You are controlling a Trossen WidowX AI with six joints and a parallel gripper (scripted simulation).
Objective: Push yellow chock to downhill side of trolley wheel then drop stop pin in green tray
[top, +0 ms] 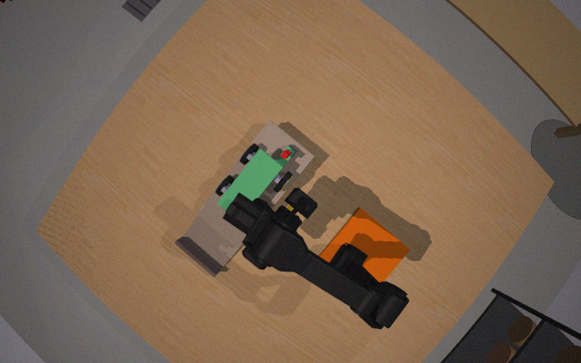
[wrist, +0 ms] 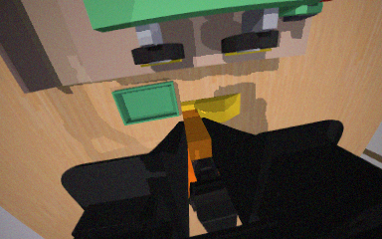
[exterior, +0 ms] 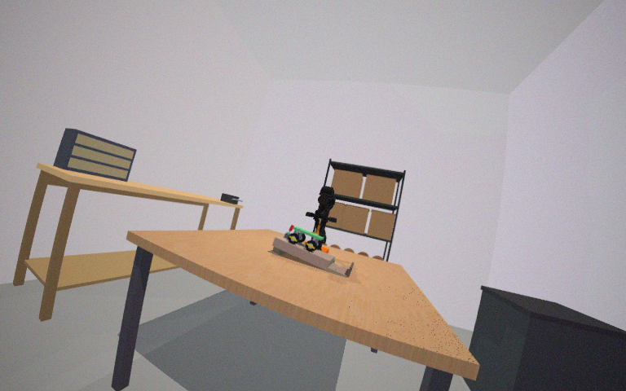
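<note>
Now: the red-headed stop pin 90 mm ahead of my gripper tip, 150 mm to the right of it and 30 mm below it. The rest, counted from my gripper tip: yellow chock 20 mm to the right, 10 mm below; beige ramp 110 mm ahead, 30 mm to the right, 120 mm below; green-topped trolley 110 mm ahead, 40 mm to the right, 50 mm below.
</note>
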